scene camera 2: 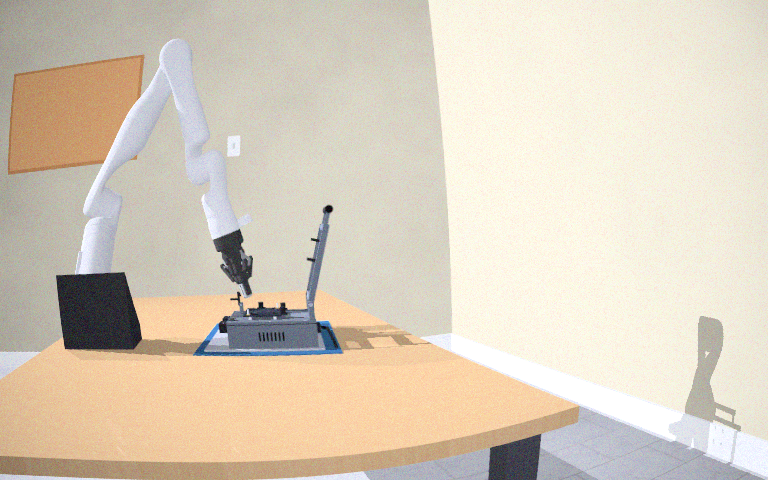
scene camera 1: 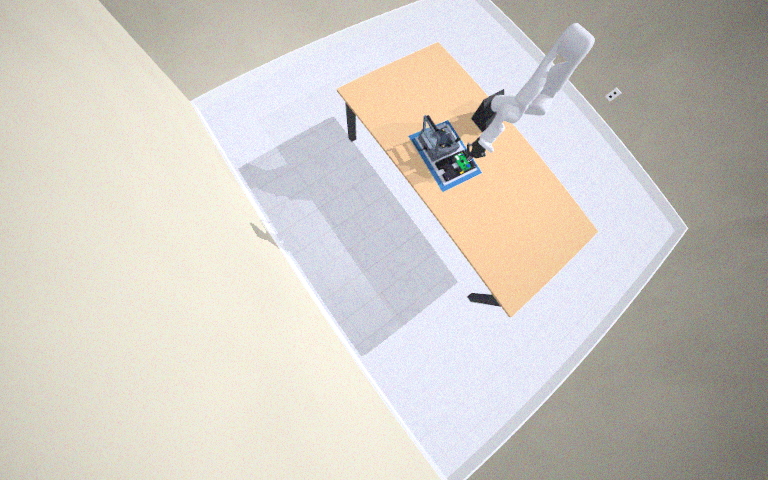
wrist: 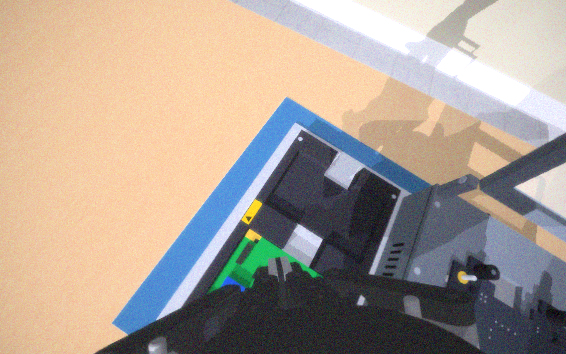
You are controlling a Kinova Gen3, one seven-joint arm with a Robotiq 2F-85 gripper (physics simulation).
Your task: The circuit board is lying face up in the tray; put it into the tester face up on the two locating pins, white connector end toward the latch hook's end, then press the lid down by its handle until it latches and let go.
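Seen in the pictures: gripper, fingertip midpoint: (scene camera 2: 248, 297) (scene camera 1: 466, 160) (wrist: 279, 271); arm's base, origin of the base link: (scene camera 2: 91, 292) (scene camera 1: 496, 103).
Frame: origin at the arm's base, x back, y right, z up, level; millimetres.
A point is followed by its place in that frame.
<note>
The green circuit board (scene camera 1: 464, 163) {x -398, y -134, z -102 mm} (wrist: 260, 254) {x -428, y -145, z -103 mm} lies in the black tray (scene camera 1: 448, 170) {x -510, y -101, z -104 mm} (wrist: 317, 189) {x -510, y -106, z -104 mm}, partly hidden under my fingers in the wrist view. My gripper (scene camera 1: 474, 150) {x -417, y -133, z -43 mm} (scene camera 2: 245, 289) {x -417, y -133, z -43 mm} (wrist: 279, 271) {x -417, y -133, z -43 mm} is shut with nothing between the fingers. It hangs a little above the board and the tray. The grey tester (scene camera 1: 439, 140) {x -558, y 22, z 93 mm} (scene camera 2: 273, 333) {x -410, y 151, z -85 mm} (wrist: 422, 225) {x -492, y -10, z -65 mm} stands next to the tray. Its lid (scene camera 2: 316, 262) {x -506, y 163, z 46 mm} stands open, nearly upright, with the black handle (scene camera 2: 328, 209) {x -542, y 142, z 145 mm} at the top. In scene camera 2 the board is hidden behind the tester.
Tester and tray sit on a blue mat (scene camera 1: 441, 186) {x -609, y -142, z -120 mm} (scene camera 2: 332, 345) {x -530, y 149, z -120 mm} (wrist: 222, 197) {x -473, y -201, z -120 mm} on the wooden table (scene camera 1: 525, 229) {x -399, y -676, z -122 mm} (scene camera 2: 382, 395) {x -471, y 531, z -122 mm}. A yellow warning label (wrist: 251, 211) {x -462, y -166, z -94 mm} marks the tray's rim. A cream wall stands to one side of the table.
</note>
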